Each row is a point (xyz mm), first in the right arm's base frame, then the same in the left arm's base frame.
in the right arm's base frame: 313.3 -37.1 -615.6
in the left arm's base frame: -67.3 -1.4 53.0
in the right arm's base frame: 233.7 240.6 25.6
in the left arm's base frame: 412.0 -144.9 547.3
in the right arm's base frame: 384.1 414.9 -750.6
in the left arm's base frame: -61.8 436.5 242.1
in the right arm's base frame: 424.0 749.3 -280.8
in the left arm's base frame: 369.8 472.4 625.0
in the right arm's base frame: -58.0 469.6 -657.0
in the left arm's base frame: -260.7 240.0 601.4
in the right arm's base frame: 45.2 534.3 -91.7
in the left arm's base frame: 245.4 52.9 809.4
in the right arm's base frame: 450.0 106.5 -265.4
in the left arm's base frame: 306.7 -7.9 201.4
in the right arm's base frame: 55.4 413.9 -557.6
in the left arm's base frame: -121.3 197.8 533.3
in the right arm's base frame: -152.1 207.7 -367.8
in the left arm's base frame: -136.1 -141.4 613.1
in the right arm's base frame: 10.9 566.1 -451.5
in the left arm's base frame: -46.6 240.5 703.6
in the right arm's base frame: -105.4 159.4 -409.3
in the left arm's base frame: -145.2 -136.9 534.8
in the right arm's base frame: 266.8 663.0 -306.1
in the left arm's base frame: 239.3 352.0 660.6
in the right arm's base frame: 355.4 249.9 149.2
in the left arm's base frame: 584.3 -146.5 525.6
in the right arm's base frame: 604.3 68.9 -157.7
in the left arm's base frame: 480.7 -22.9 122.0
